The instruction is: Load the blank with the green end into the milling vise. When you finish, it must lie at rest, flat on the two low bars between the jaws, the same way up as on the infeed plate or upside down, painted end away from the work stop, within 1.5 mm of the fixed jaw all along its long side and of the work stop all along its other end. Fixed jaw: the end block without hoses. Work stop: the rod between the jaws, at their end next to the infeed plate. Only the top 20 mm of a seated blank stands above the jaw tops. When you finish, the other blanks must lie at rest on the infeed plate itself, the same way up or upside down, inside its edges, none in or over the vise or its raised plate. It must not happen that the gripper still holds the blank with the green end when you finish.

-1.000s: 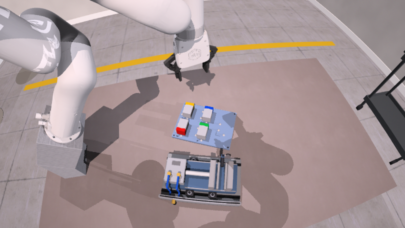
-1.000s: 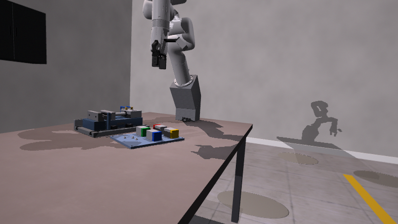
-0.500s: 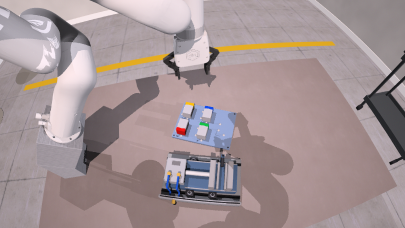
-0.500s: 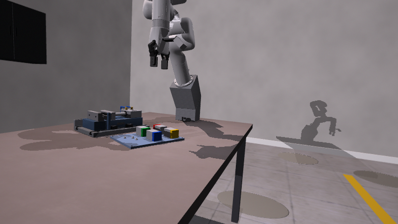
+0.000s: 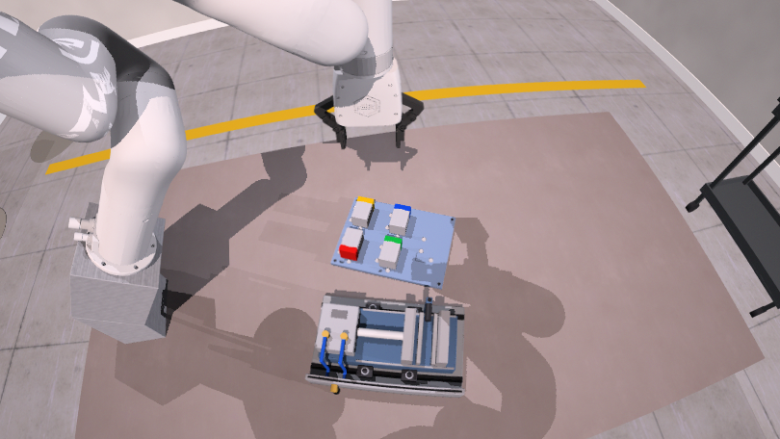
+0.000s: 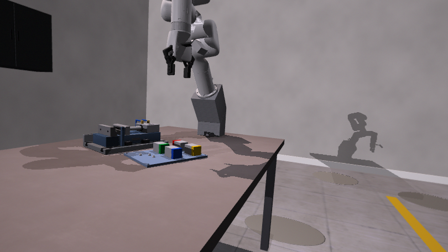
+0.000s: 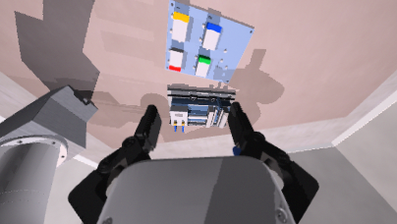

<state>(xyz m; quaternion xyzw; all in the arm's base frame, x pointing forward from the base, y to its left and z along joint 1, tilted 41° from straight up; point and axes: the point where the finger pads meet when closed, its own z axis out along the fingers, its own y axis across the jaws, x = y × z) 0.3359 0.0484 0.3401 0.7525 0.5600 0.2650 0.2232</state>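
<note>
Now: hand 10 mm short of the green-ended blank, 60 mm to the left of it and 290 mm above it. Round my hand: yellow-ended blank: 20 mm behind, 60 mm to the left, 290 mm below; then red-ended blank: 60 mm behind, 10 mm to the right, 290 mm below; then blue-ended blank: 60 mm ahead, 10 mm to the left, 290 mm below.
</note>
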